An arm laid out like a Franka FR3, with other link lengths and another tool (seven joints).
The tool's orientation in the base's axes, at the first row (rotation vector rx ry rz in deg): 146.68 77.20 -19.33
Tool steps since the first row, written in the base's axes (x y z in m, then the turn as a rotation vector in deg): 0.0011 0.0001 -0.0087 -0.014 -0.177 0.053; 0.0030 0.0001 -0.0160 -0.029 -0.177 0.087; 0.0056 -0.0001 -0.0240 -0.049 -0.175 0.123; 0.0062 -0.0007 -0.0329 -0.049 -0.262 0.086; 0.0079 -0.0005 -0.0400 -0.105 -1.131 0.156; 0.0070 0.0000 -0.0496 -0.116 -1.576 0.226; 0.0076 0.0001 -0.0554 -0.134 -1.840 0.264; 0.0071 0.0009 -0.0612 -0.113 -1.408 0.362; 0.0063 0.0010 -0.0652 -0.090 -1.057 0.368; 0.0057 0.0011 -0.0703 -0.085 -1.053 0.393
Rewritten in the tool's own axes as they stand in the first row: 0.0033 0.0000 0.0081 -0.161 0.091 0.005; 0.0066 0.0009 0.0148 -0.180 0.082 -0.026; 0.0104 0.0024 0.0222 -0.200 0.067 -0.058; 0.0129 0.0024 0.0308 -0.257 0.112 0.003; 0.0162 0.0031 0.0373 -0.984 0.551 0.208; 0.0190 0.0012 0.0463 -1.357 0.794 0.278; 0.0212 0.0011 0.0517 -1.583 0.928 0.325; 0.0233 -0.0003 0.0570 -1.266 0.717 0.098; 0.0242 -0.0014 0.0609 -0.983 0.543 -0.017; 0.0255 -0.0025 0.0657 -0.985 0.547 -0.043
